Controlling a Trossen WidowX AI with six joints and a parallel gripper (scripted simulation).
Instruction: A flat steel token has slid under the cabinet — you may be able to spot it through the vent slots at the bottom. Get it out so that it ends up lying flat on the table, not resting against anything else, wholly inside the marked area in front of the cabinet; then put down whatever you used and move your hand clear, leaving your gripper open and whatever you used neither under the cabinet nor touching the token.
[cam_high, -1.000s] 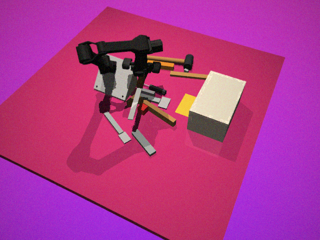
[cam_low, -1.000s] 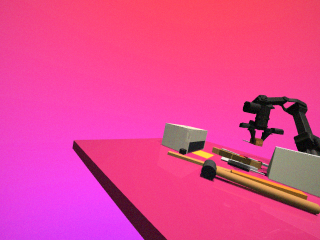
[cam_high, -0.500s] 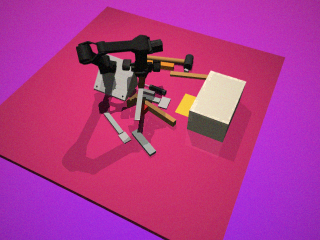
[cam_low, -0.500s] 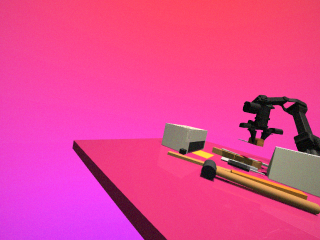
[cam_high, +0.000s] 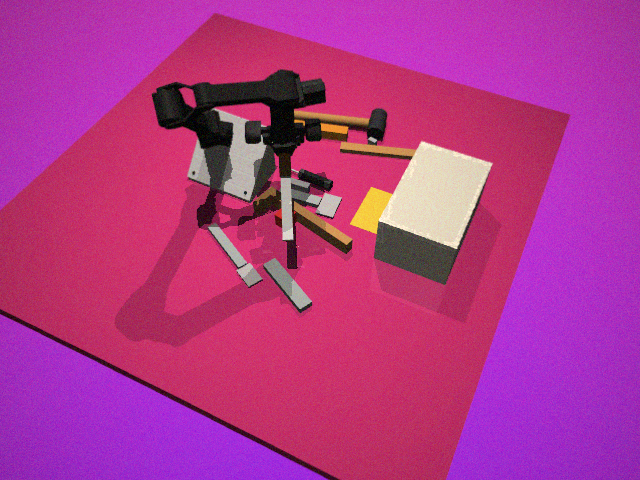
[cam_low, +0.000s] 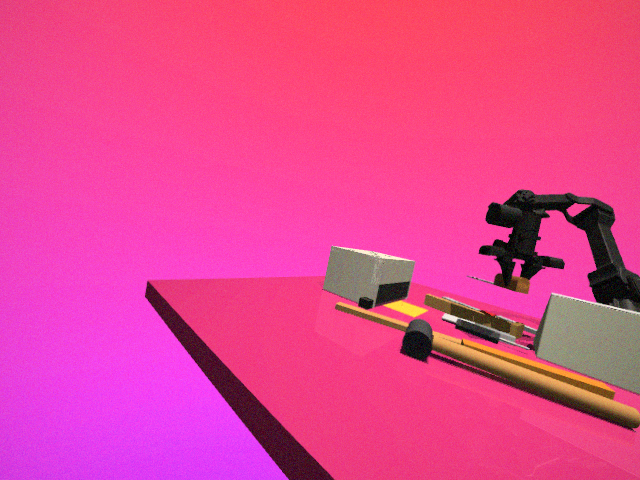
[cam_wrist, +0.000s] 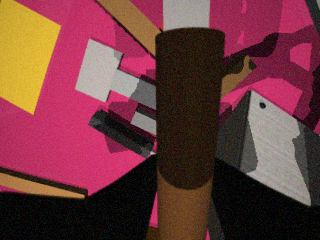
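Right now my gripper tip is 20 mm short of the dark screwdriver, 70 mm to the right of it and 130 mm above it. From my gripper tip the other things lie so: red cube 40 mm ahead, 100 mm to the right, 120 mm below; orange bar 20 mm behind, 250 mm to the left, 130 mm below; grey token 440 mm ahead, 80 mm to the left, 140 mm below.
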